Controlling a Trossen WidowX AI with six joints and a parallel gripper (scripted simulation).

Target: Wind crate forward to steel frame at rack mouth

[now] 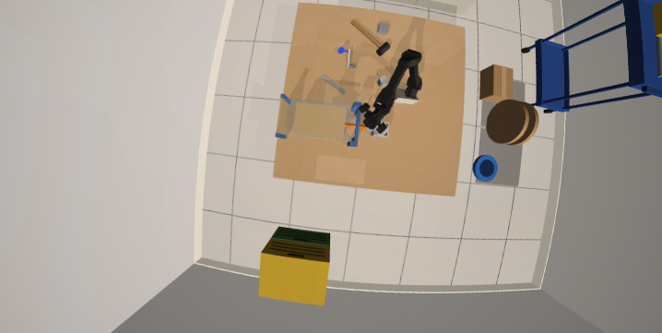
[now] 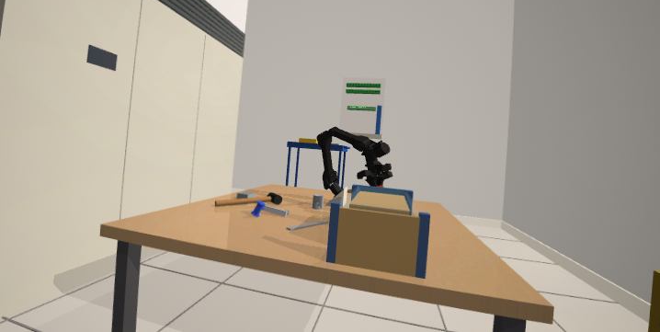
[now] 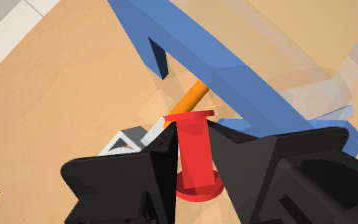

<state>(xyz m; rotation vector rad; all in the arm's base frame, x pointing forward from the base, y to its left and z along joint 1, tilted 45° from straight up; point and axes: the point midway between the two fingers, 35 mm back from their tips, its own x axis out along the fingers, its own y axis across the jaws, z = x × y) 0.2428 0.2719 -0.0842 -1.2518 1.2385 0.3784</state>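
My gripper tip is now 50 mm past the red-knobbed crank handle, 10 mm to the left of it and 30 mm above it. From my gripper tip the other things lie so: blue steel frame 50 mm ahead, 20 mm to the left, 20 mm below; then red grip 10 mm behind, 20 mm to the right; then hand winch 130 mm behind, 10 mm to the right, 100 mm below.
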